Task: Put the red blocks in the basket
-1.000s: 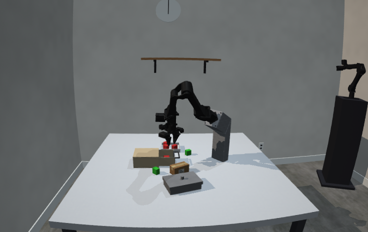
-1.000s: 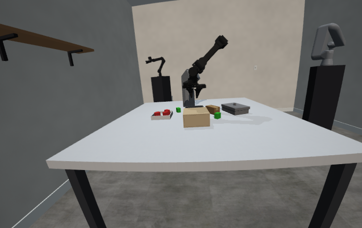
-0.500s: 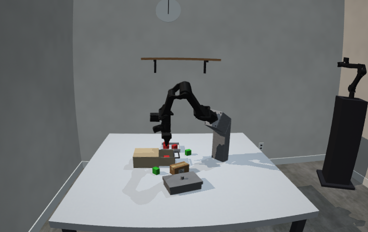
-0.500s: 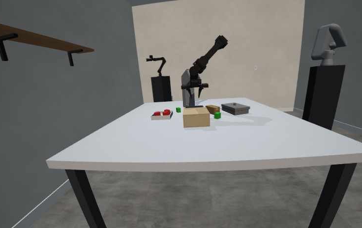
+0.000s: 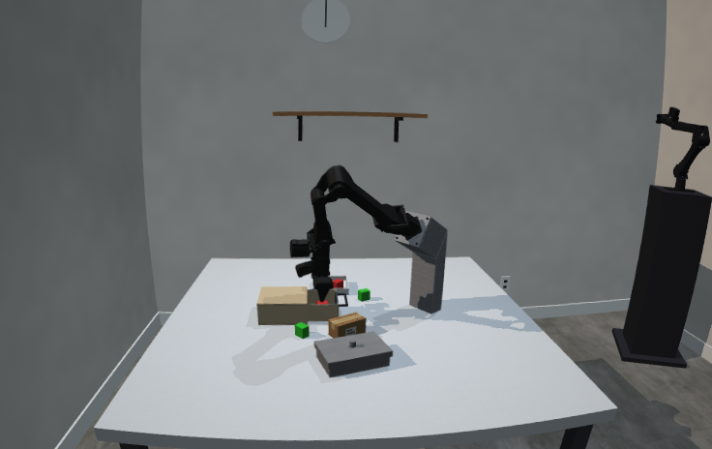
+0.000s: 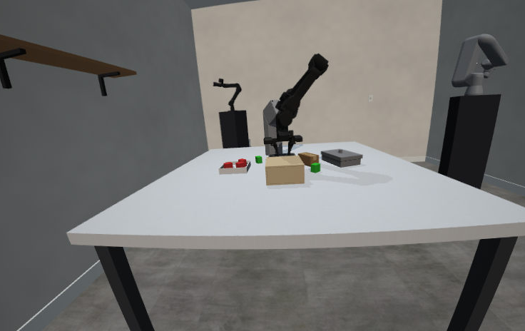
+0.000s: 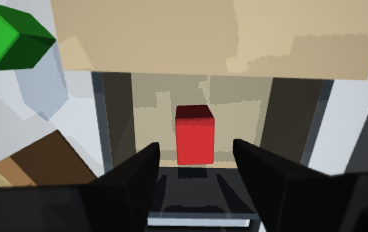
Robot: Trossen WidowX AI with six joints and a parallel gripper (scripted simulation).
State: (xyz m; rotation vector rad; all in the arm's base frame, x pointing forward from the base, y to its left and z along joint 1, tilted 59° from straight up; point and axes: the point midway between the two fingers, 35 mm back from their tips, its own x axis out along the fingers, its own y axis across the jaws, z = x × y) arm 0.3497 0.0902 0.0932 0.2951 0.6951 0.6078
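My hand is 80 mm short of the shallow basket, 250 mm to the left of it and 90 mm above it. Round my hand: cardboard box (140 mm behind, 90 mm to the left, 70 mm below); then knobbed lid (220 mm behind, 240 mm to the left, 50 mm below); then dark grey box (220 mm behind, 240 mm to the left, 90 mm below).
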